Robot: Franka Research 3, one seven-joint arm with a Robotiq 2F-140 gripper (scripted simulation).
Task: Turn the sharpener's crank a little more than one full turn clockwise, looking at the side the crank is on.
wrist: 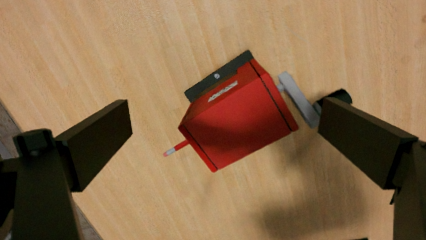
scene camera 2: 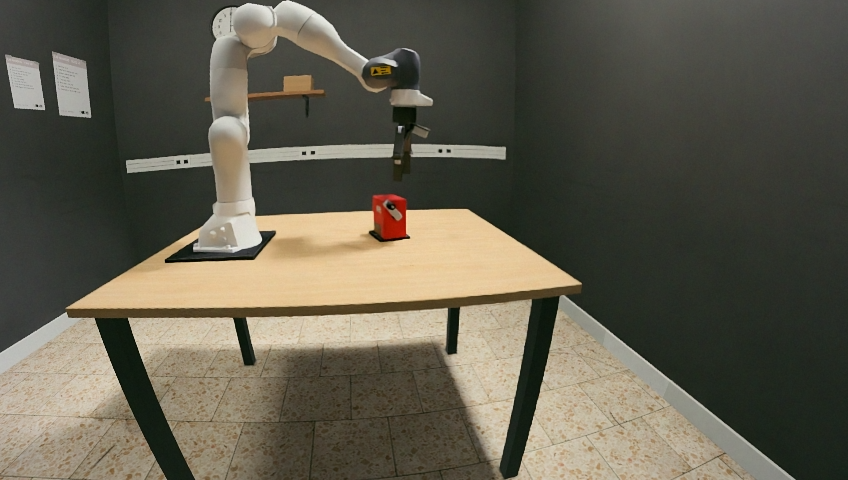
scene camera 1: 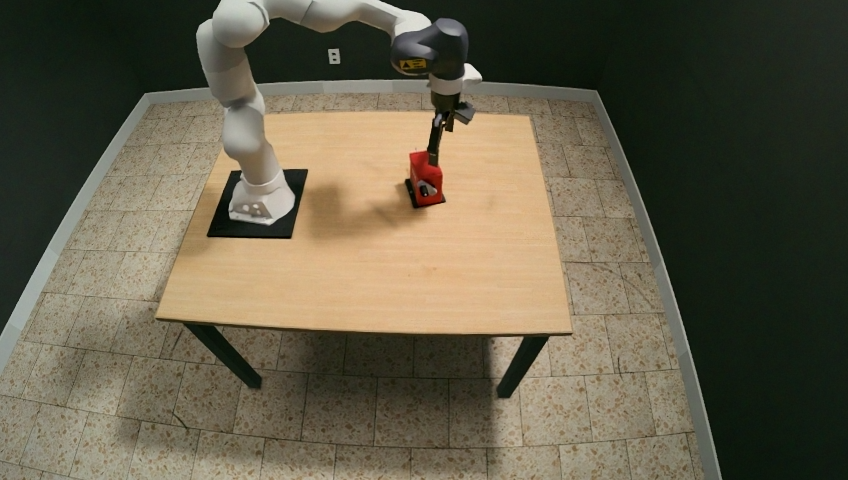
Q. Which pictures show my gripper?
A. The wrist view, scene camera 2 and scene camera 1: all of them.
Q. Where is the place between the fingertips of my gripper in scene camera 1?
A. At 441, 147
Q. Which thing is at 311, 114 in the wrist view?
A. A crank.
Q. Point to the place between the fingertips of my gripper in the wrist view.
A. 225, 116
